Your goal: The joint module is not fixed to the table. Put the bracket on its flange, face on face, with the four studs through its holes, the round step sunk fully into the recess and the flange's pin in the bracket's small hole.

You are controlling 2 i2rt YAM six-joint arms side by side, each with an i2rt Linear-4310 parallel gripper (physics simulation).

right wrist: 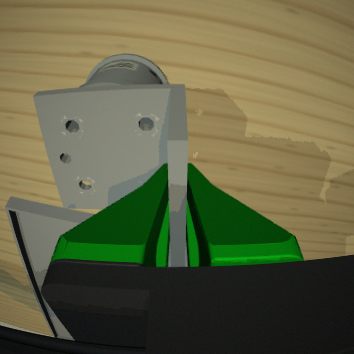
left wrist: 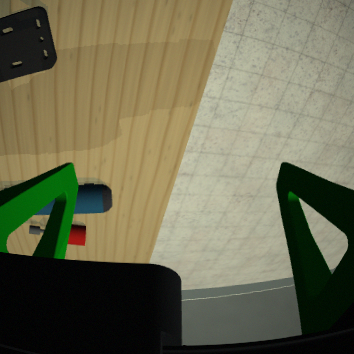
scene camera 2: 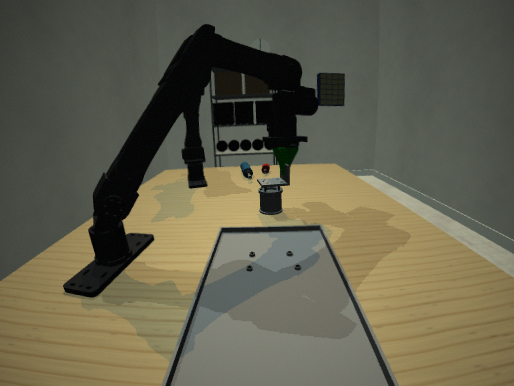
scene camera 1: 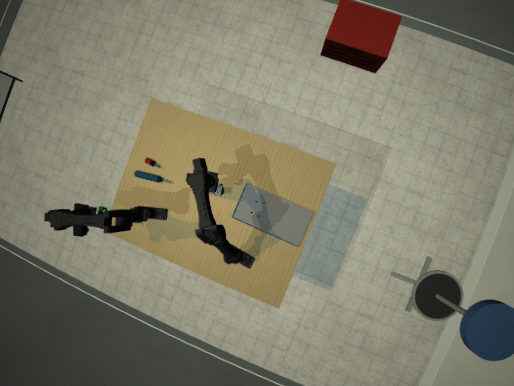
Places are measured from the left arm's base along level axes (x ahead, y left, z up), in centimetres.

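Pixels of known places: left gripper, between the fingertips: (left wrist: 176, 173) (scene camera 1: 98, 208); right gripper, between the fingertips: (right wrist: 177, 174) (scene camera 2: 284, 175) (scene camera 1: 216, 183); left arm's base, origin of its link: (scene camera 2: 196, 181) (scene camera 1: 152, 212); right arm's base, origin of its link: (scene camera 2: 115, 261) (scene camera 1: 237, 254).
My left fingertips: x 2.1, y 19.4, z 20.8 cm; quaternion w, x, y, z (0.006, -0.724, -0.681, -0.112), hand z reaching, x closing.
For each thing: its top centre in the pictures, then the offset to it from my left fingertips. "*": a spot on its surface instead. Level surfaces: height alone.
- joint module, centre of its top: (right wrist: 102, 149) (scene camera 2: 270, 183) dz -13.4, dx +15.0, dy -60.5 cm
- grey tray, centre of its top: (scene camera 2: 274, 291) (right wrist: 103, 313) (scene camera 1: 271, 214) dz -19.2, dx +3.8, dy -92.7 cm
- blue screwdriver, a spot on its surface: (left wrist: 95, 199) * dz -17.2, dx +19.6, dy -9.1 cm
- table, height of its surface: dz -20.8 cm
The grey L-shaped bracket (scene camera 1: 219, 190) (scene camera 2: 270, 181) (right wrist: 115, 105) is in my right gripper (scene camera 2: 285, 169) (right wrist: 177, 174), which is shut on its upright plate. Its flat plate, with holes, lies roughly level over the joint module (scene camera 2: 270, 200) (right wrist: 125, 69), which stands upright on the table. In scene camera 2 a narrow gap with short dark studs shows between plate and flange. Whether the studs enter the holes I cannot tell; the recess and the flange's pin are hidden. My left gripper (left wrist: 176, 173) is open and empty, high near the table's edge at the left of scene camera 1.
A grey tray (scene camera 1: 290, 227) (scene camera 2: 270, 229) (right wrist: 31, 239) with several small dark parts lies beside the module. A blue screwdriver (scene camera 1: 146, 176) (scene camera 2: 245, 168) (left wrist: 95, 199) and a red one (scene camera 1: 150, 162) (scene camera 2: 265, 168) (left wrist: 77, 234) lie on the table (scene camera 1: 170, 120). A red cabinet (scene camera 1: 366, 27) stands on the floor.
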